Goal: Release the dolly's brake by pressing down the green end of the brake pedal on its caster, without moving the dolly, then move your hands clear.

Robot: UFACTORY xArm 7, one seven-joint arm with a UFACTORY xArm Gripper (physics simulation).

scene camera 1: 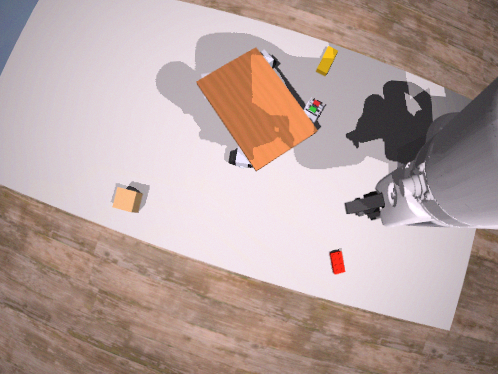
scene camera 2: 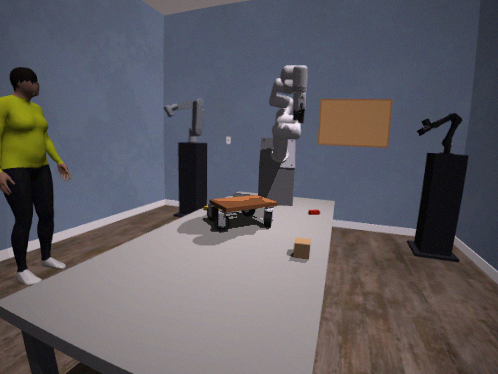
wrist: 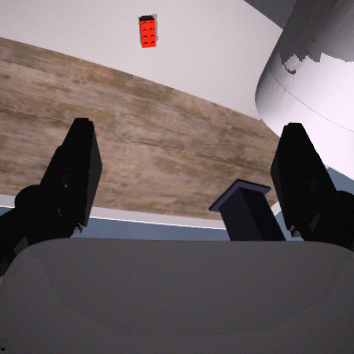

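The dolly [scene camera 1: 235,100] [scene camera 2: 243,203] has an orange wooden deck and stands on casters on the table. The brake pedal shows beside the deck's right corner in scene camera 1, with a green end [scene camera 1: 313,109] nearer the deck and a red end [scene camera 1: 317,103] farther out. Its tilt is too small to tell. The pedal cannot be made out in scene camera 2, and the dolly does not show in the wrist view. My gripper [scene camera 1: 348,207] [scene camera 2: 299,119] [wrist: 187,143] is open and empty, high above the table and well apart from the dolly and pedal.
A red brick [scene camera 1: 337,261] [scene camera 2: 314,212] [wrist: 148,32], a yellow block [scene camera 1: 327,61] and a tan block [scene camera 1: 127,199] [scene camera 2: 302,248] lie on the table [scene camera 1: 210,235] [scene camera 2: 190,290]. A person [scene camera 2: 25,135] stands left of it. Dark pedestals [scene camera 2: 193,175] [scene camera 2: 440,200] bear other arms.
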